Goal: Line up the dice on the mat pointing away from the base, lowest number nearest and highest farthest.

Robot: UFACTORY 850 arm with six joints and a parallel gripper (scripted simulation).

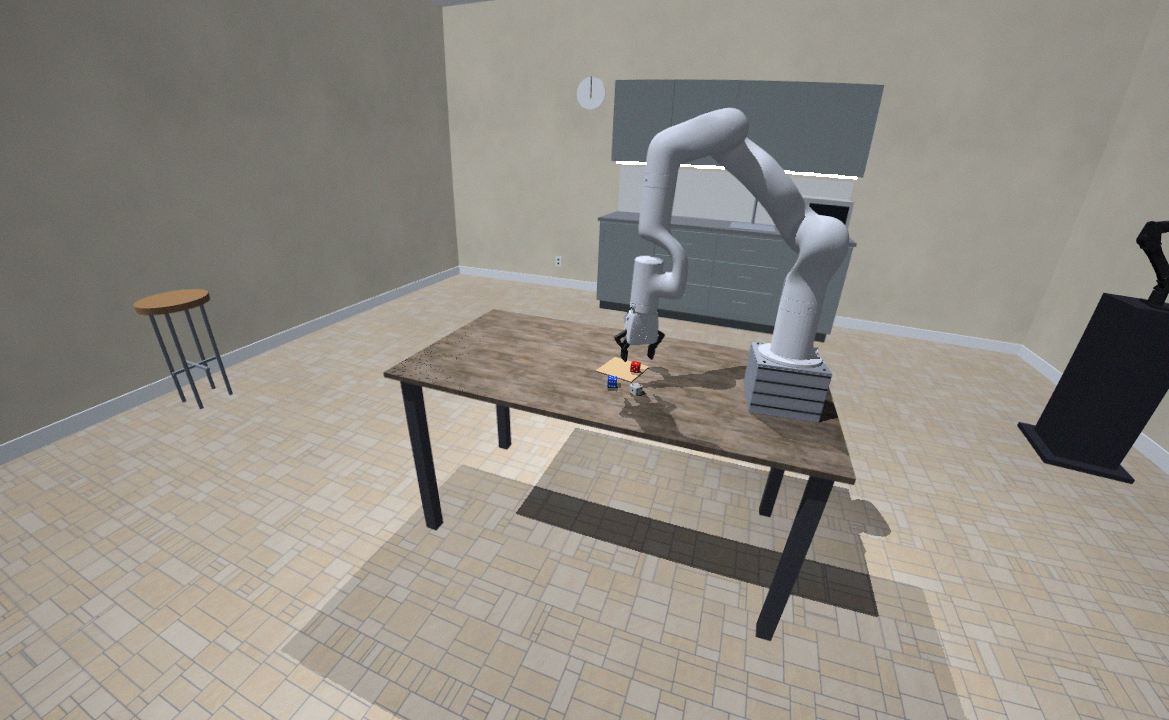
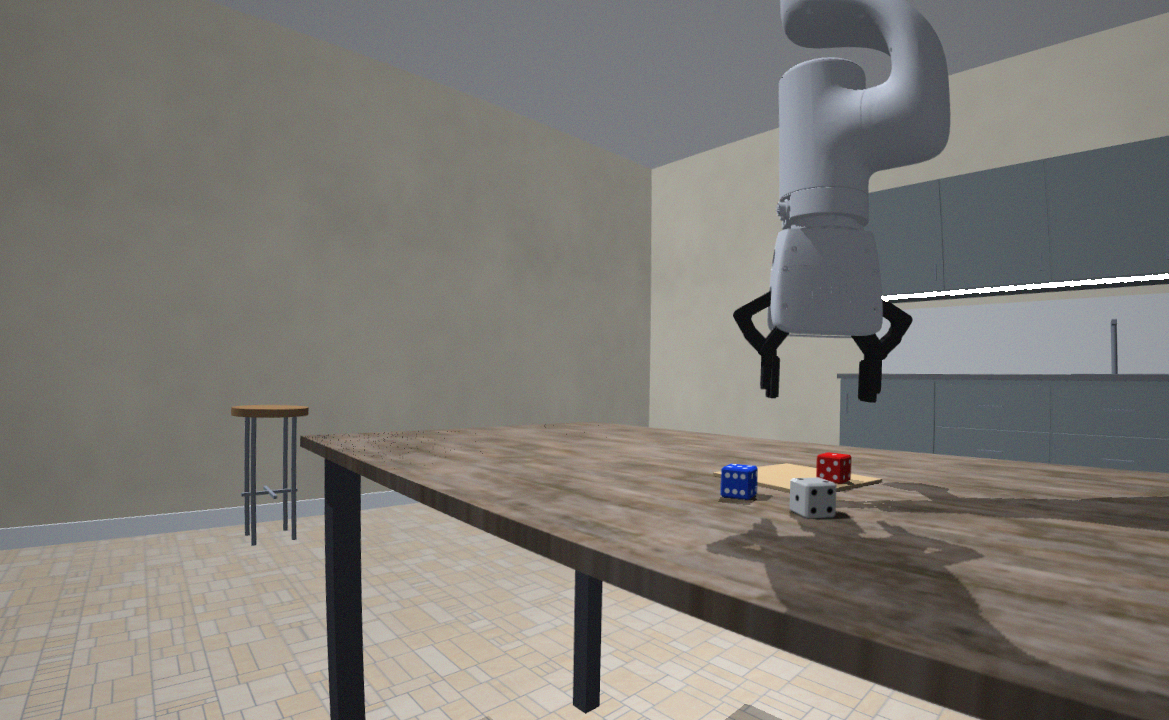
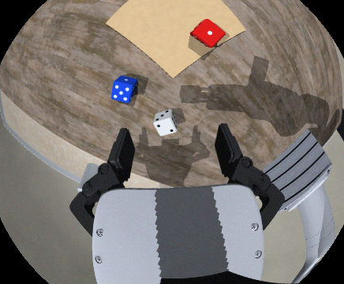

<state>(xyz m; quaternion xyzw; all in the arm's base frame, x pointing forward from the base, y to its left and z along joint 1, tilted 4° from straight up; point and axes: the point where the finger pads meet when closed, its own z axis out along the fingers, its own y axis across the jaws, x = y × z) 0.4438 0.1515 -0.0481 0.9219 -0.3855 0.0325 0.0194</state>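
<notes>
Now: hand 90 mm above the white die, 40 mm to the right of it and 20 mm past it. Also, from my hand: red die: 100 mm to the right, 90 mm below, 40 mm ahead; tan mat: 110 mm below, 100 mm to the right, 80 mm ahead; blue die: 90 mm below, 70 mm ahead, 40 mm to the left.
</notes>
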